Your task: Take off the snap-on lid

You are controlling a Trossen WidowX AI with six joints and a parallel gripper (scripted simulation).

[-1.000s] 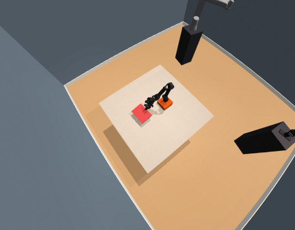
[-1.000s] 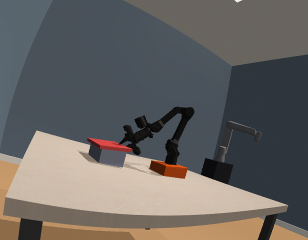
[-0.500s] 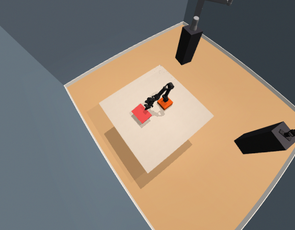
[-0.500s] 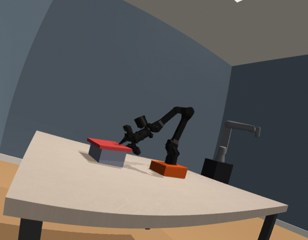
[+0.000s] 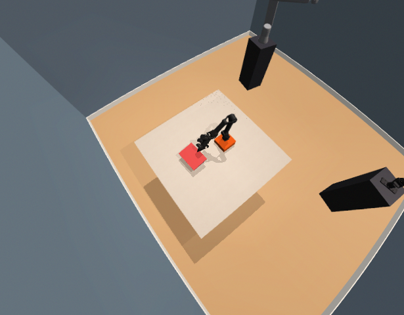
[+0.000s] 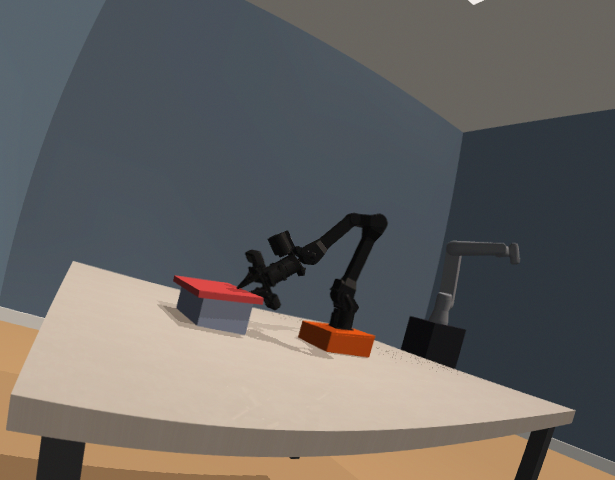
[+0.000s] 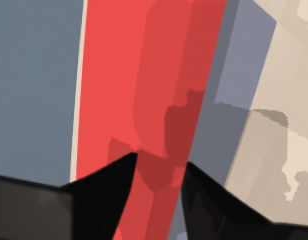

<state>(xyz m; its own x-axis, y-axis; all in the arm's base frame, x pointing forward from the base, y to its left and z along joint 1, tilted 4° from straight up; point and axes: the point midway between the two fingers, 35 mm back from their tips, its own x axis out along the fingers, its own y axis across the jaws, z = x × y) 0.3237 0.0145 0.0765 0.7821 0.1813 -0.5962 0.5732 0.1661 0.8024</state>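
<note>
Right now the red lid is 7 cm ahead of my gripper tip and 2 cm to the left of it. Also, from my gripper tip: grey-blue storage box 7 cm ahead, 2 cm to the left, 5 cm below.
</note>
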